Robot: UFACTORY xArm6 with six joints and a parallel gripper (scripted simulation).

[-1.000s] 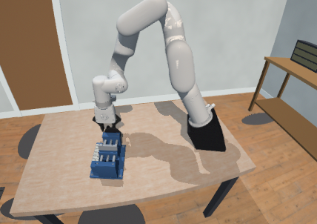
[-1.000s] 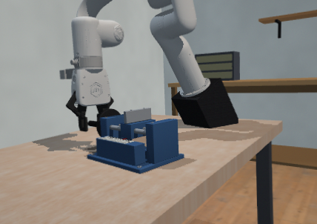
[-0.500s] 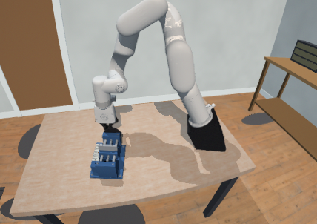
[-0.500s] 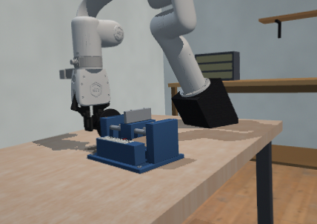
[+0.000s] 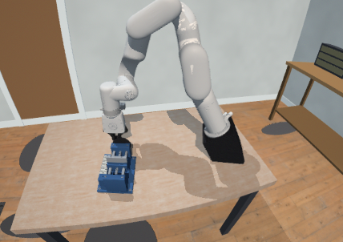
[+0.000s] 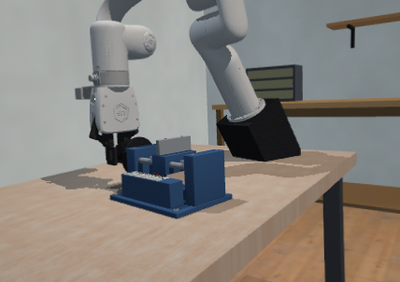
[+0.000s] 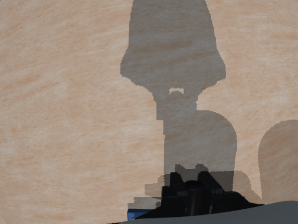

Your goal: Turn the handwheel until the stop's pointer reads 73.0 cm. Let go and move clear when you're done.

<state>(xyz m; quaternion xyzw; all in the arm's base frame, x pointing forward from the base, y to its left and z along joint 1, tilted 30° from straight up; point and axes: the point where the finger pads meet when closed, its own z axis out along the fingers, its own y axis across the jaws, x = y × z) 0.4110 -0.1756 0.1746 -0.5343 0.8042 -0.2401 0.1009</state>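
Right now my hand is 30 mm to the right of the black handwheel. Also, from my hand: grey stop block (150 mm to the left, 60 mm ahead, 10 mm above).
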